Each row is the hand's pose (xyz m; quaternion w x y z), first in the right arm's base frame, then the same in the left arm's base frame.
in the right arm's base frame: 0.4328 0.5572 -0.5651 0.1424 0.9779 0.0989 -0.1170
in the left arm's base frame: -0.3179 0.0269 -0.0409 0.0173 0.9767 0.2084 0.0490
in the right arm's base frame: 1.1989 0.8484 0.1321 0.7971 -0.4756 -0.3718 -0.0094
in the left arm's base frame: 0.1648 0.2119 0.9028 0.7983 -0.2973 -0.5224 -0.0366
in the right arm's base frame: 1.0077 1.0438 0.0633 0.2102 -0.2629 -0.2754 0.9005
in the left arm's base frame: -0.0509 0.3800 0.8345 0.1026 -0.3127 -0.4629 0.8231
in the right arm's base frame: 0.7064 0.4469 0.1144 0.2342 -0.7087 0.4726 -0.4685
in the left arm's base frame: -0.1856 -0.2459 0.6350 0.4529 -0.6457 0.4167 -0.4519
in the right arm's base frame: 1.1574 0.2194 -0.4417 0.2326 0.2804 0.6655 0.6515
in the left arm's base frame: 0.4232 -0.1921 0.1981 0.1973 0.1431 0.5498 0.7989
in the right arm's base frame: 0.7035 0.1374 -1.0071 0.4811 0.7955 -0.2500 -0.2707
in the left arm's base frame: 0.1474 -0.1682 -0.4770 0.3453 0.9117 -0.1742 -0.1384
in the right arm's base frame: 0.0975 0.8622 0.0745 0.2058 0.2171 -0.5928 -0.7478
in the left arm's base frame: -0.8578 0.0393 0.5274 0.1746 0.4115 -0.4656 -0.7638
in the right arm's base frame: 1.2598 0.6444 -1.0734 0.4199 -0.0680 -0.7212 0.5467
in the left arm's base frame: 0.5485 0.4266 -0.2397 0.2583 0.0079 -0.8483 0.4621
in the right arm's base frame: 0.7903 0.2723 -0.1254 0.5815 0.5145 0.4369 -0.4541
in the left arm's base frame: -0.0063 -0.3141 0.3937 0.5990 0.5985 0.4754 -0.2388
